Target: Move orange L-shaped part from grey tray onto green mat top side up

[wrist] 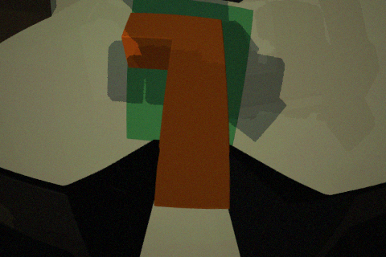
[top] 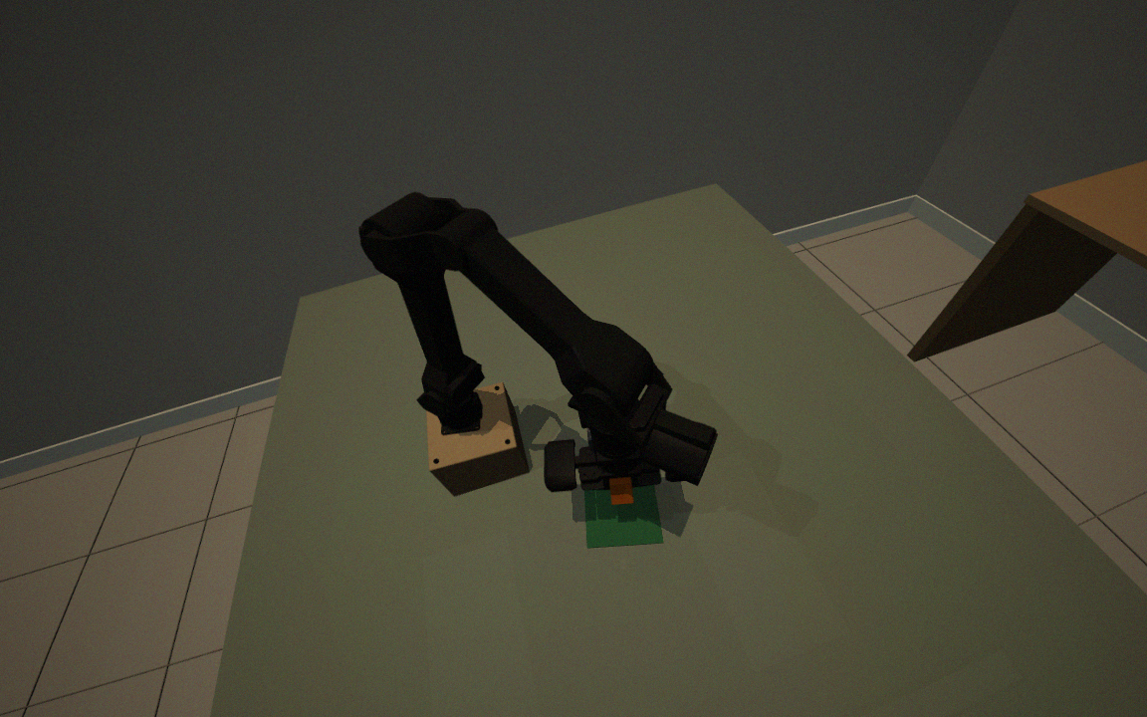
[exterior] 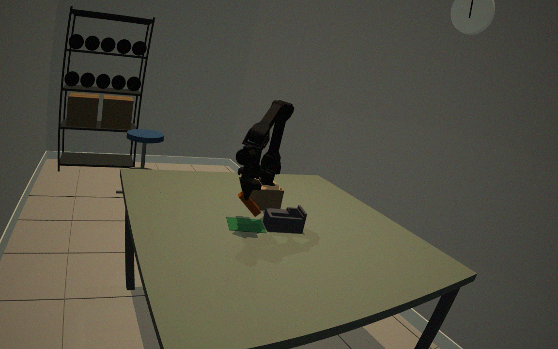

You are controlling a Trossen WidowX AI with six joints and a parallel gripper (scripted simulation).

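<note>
The green mat is 2 cm to the left of my gripper tip and 13 cm below it. The rest, counted from my gripper tip: orange L-shaped part 1 cm behind, 3 cm to the left, 3 cm below.
</note>
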